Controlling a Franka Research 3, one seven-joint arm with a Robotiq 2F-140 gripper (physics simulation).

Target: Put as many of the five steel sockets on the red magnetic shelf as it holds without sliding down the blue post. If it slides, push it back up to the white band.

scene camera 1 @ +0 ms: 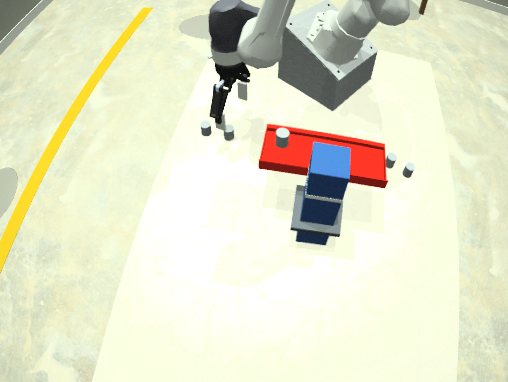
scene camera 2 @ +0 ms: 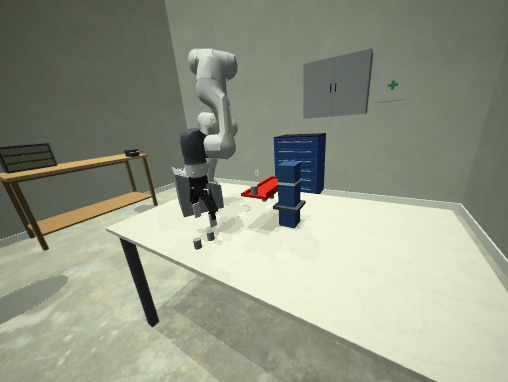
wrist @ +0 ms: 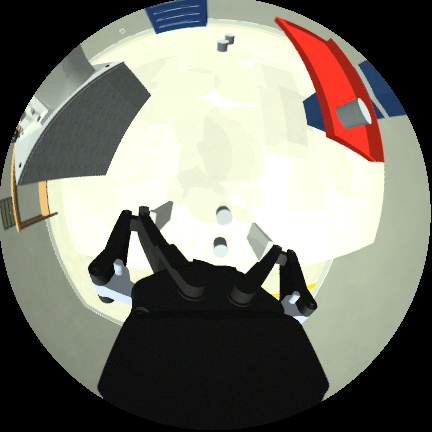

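My open gripper (scene camera 1: 231, 106) (scene camera 2: 205, 216) (wrist: 210, 220) points down above the left part of the table. Below it stand an inner steel socket (scene camera 1: 229, 133) (scene camera 2: 210, 235) (wrist: 223, 215) and an outer socket (scene camera 1: 206, 128) (scene camera 2: 197, 243) (wrist: 220, 247), both between the spread fingers in the wrist view. A third socket (scene camera 1: 282, 138) (scene camera 2: 254, 190) (wrist: 353, 114) stands upright near the left end of the red shelf (scene camera 1: 367, 160) (wrist: 325, 65). Two more sockets (scene camera 1: 391, 160) (scene camera 1: 408, 170) stand beyond its right end. The shelf is at the blue post (scene camera 1: 330, 160) (scene camera 2: 289, 172), near the white band (scene camera 1: 325, 198) (scene camera 2: 290, 183).
A dark grey collar (scene camera 1: 295, 215) (scene camera 2: 301, 205) surrounds the post low down. The grey base block (scene camera 1: 305, 75) (scene camera 2: 185, 195) (wrist: 95, 130) stands behind the shelf in scene camera 1. The white table (scene camera 1: 225, 310) (scene camera 2: 380, 260) bears the post and base. A blue drawer cabinet (scene camera 2: 312, 170) stands behind.
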